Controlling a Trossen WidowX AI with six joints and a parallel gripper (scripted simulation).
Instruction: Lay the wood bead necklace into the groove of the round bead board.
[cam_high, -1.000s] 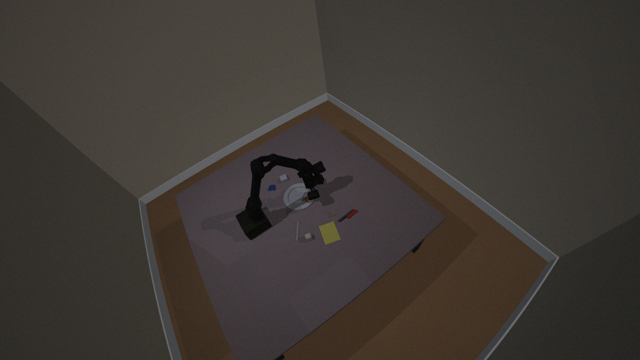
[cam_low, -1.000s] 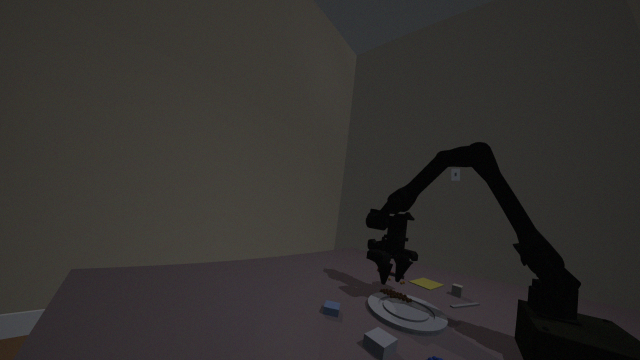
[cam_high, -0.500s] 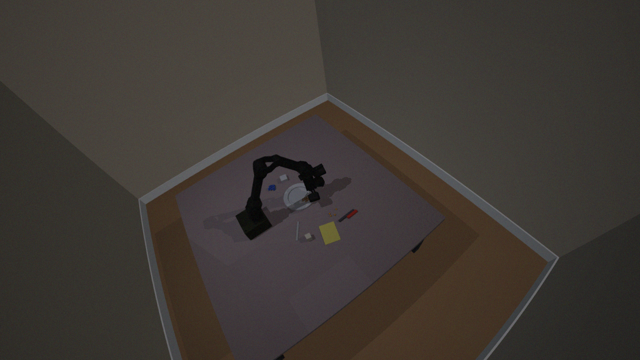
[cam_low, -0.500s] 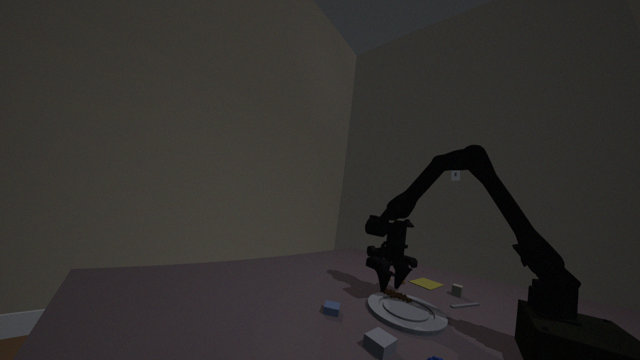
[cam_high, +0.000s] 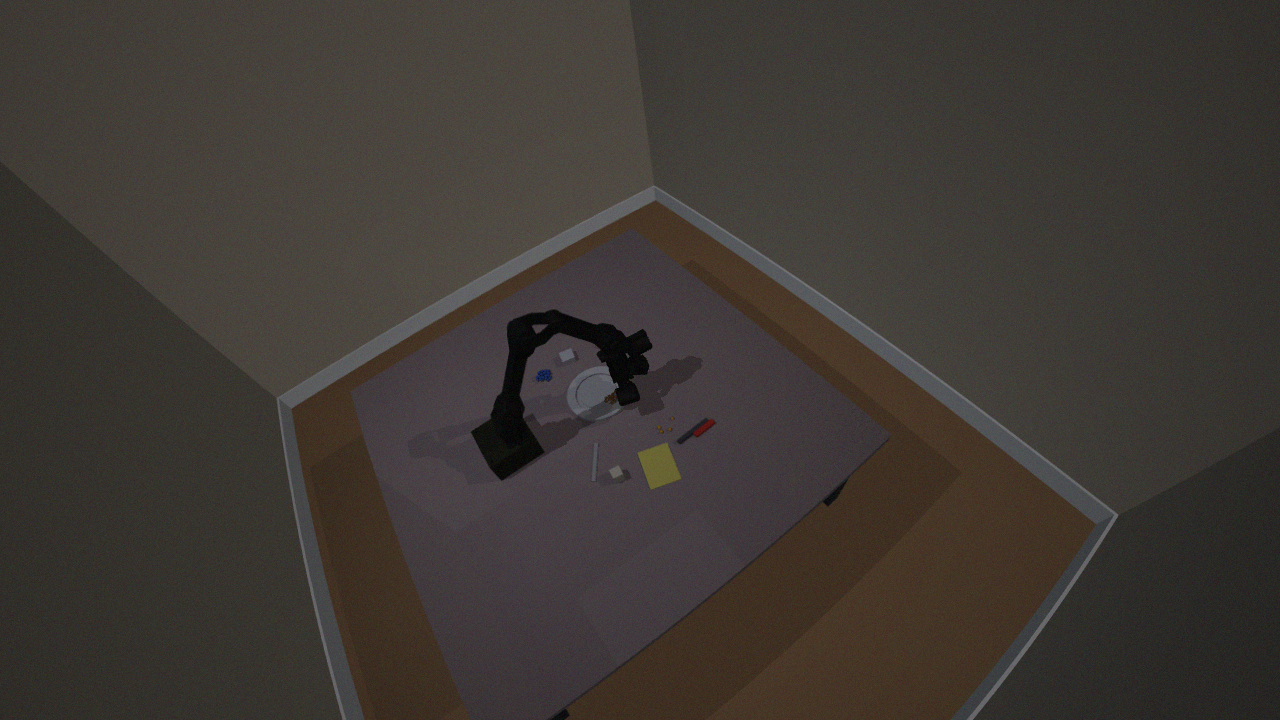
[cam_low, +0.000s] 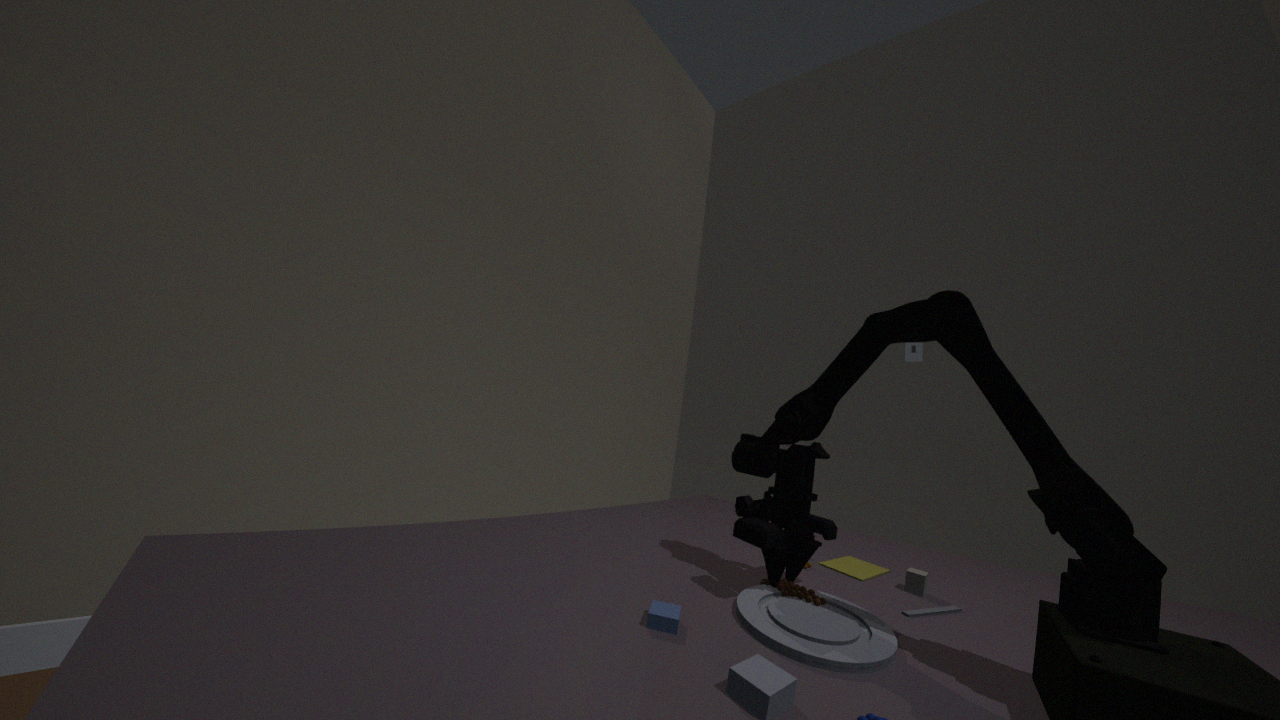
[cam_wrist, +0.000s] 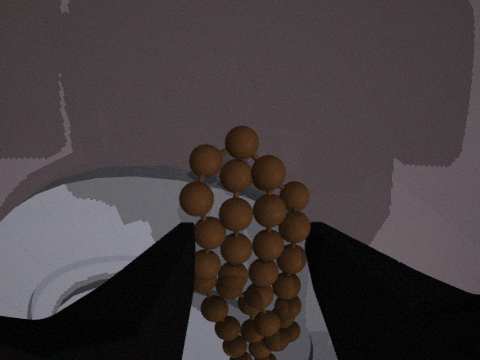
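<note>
My gripper tip is now 60 mm past the round bead board, 70 mm to the right of it and 10 mm above it. Round my gripper tip: red-and-black tool: 70 mm ahead, 250 mm to the right, 10 mm below; then blue block: 80 mm ahead, 210 mm to the left, 10 mm below; then thin stick: 210 mm behind, 110 mm to the right, 10 mm below.
</note>
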